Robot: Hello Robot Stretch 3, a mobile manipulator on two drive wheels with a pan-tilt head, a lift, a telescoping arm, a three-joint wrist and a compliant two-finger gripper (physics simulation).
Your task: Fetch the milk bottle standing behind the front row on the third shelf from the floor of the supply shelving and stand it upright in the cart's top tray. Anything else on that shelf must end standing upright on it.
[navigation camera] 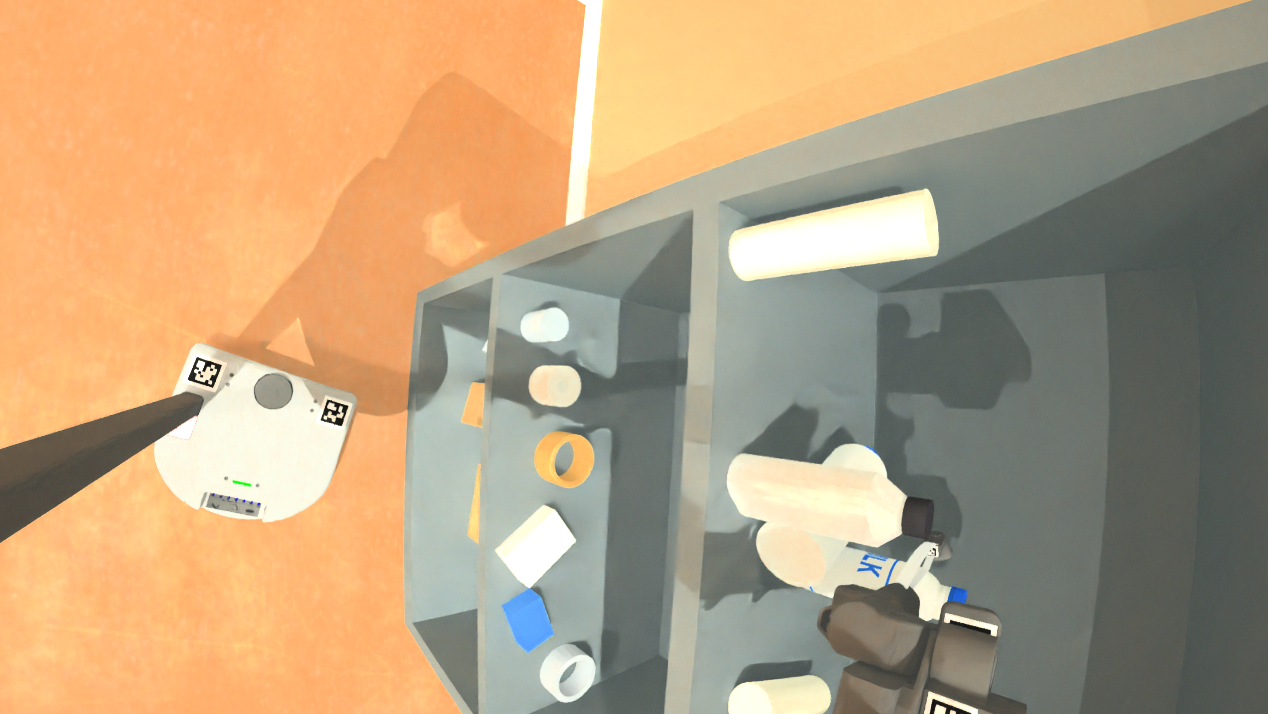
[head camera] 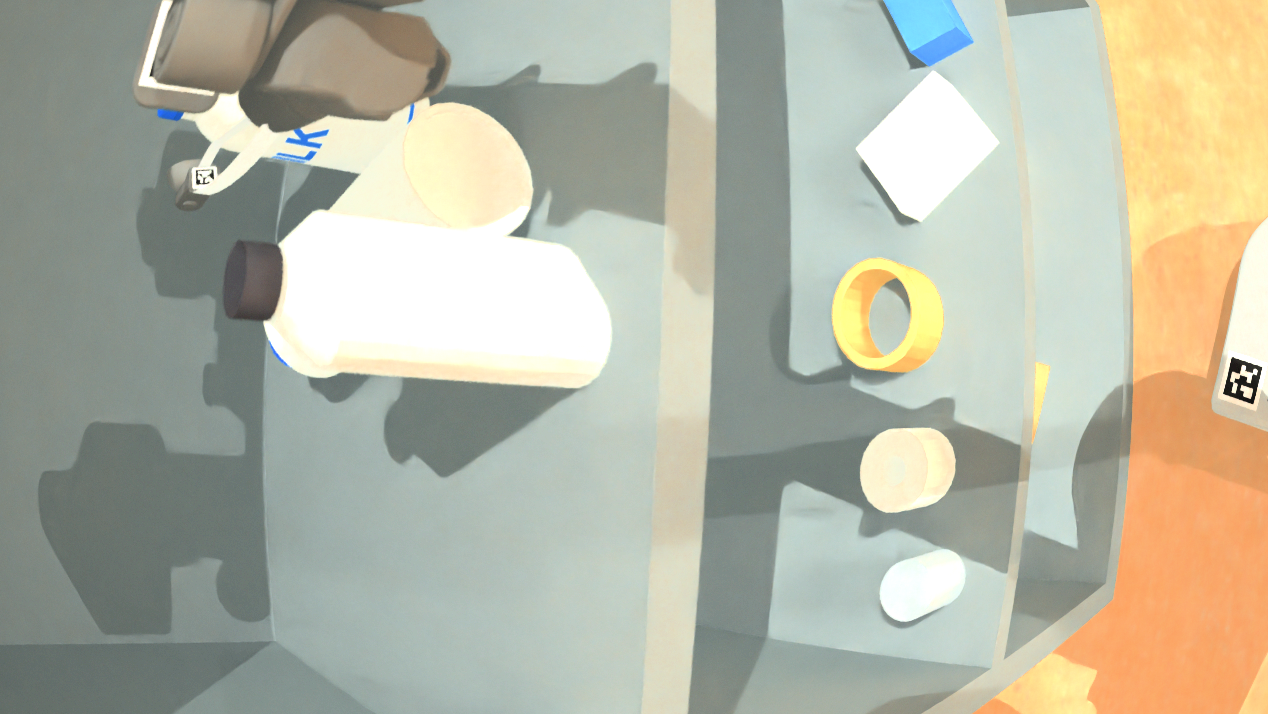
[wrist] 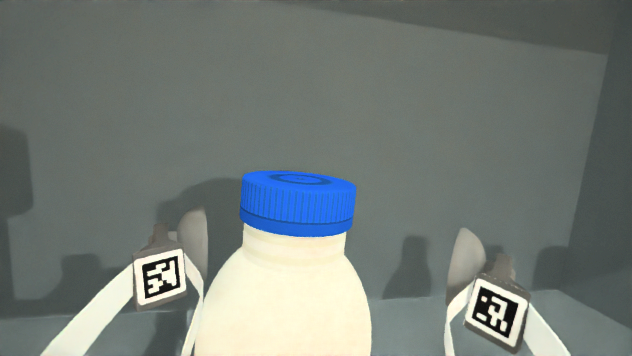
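Pixels of known places: robot's base, link origin: [navigation camera: 273, 389].
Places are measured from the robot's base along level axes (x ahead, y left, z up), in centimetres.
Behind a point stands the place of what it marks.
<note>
The milk bottle [head camera: 350, 146] @(x 1.3, y -55.6, z 104.5 cm) [navigation camera: 871, 565] @(x 1.5, y -55.9, z 107.9 cm) [wrist: 292, 295] @(x -1.2, y -56.3, z 114.7 cm), white with a blue cap, stands upright on the shelf [head camera: 461, 549] @(x 21.3, y -42.8, z 99.1 cm) [navigation camera: 780, 354] @(x 22.1, y -40.4, z 99.1 cm). My gripper [wrist: 327, 242] @(x -2.1, y -64.4, z 113.5 cm) is open, one finger on each side of the bottle's upper part. In the wrist view the left finger is near the bottle and the right finger has a wider gap. In the head and navigation views my wrist hides part of the bottle and one finger. A white bottle with a dark cap [head camera: 443, 301] @(x 6.9, y -35.4, z 107.9 cm) [navigation camera: 811, 496] @(x 7.4, y -35.1, z 107.8 cm) stands in front. A pale round-ended container [head camera: 470, 168] @(x 1.5, y -43.4, z 102.9 cm) [navigation camera: 794, 554] @(x 1.6, y -43.4, z 103.6 cm) appears to lie on its side, partly hidden behind it. The cart does not show.
A tall pale cylinder [navigation camera: 834, 235] @(x 27.7, y -28.3, z 109.8 cm) stands near one side wall and a short pale cylinder [navigation camera: 780, 696] @(x -14.3, y -48.7, z 103.5 cm) near my wrist. The lower shelf holds a yellow ring [head camera: 927, 314] @(x 3.9, y -42.4, z 56.9 cm) [navigation camera: 581, 459] @(x 5.8, y -50.8, z 56.0 cm), a white block [head camera: 927, 146] @(x -10.8, y -45.4, z 57.4 cm) [navigation camera: 535, 545] @(x -10.8, y -44.9, z 57.4 cm) and a blue block [navigation camera: 527, 620] @(x -24.5, y -47.4, z 57.4 cm). My base [navigation camera: 257, 443] @(x -10.5, y -0.4, z 16.0 cm) is on the floor.
</note>
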